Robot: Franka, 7 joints.
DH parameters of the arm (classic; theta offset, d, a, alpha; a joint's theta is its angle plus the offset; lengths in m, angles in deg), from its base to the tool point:
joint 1: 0 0.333 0 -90
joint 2: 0 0 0 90
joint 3: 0 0.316 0.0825 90
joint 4: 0 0 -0.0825 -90
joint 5: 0 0.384 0 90
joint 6: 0 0 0.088 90
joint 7: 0 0.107 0 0
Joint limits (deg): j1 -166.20..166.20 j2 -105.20..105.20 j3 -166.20..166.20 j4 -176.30..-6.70 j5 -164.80..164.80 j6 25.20..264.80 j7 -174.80..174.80
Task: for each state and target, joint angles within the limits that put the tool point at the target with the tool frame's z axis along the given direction. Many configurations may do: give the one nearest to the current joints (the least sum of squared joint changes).
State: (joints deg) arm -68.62 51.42 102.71 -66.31 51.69 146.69 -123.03
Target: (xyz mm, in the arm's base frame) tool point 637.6 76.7 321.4 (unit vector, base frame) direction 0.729 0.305 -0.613
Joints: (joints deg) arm -40.26 53.04 73.54 -99.55 82.29 208.79 -123.03
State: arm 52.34 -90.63 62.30 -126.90 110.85 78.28 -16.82
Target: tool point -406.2 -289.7 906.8 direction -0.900 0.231 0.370
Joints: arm 54.54 -87.94 13.14 -80.67 108.42 126.47 -16.82
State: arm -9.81 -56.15 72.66 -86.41 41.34 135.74 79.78
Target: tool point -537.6 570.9 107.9 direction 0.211 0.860 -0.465
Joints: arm -7.93 -103.71 99.76 -61.85 36.55 147.84 79.78
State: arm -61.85 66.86 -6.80 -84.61 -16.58 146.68 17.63
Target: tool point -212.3 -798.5 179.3 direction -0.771 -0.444 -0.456
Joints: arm -86.71 77.74 -41.49 -49.69 -33.12 153.44 17.63
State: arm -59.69 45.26 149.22 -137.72 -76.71 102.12 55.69
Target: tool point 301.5 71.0 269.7 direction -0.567 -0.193 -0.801
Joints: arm -91.35 53.97 102.56 -152.81 -38.99 86.77 55.69
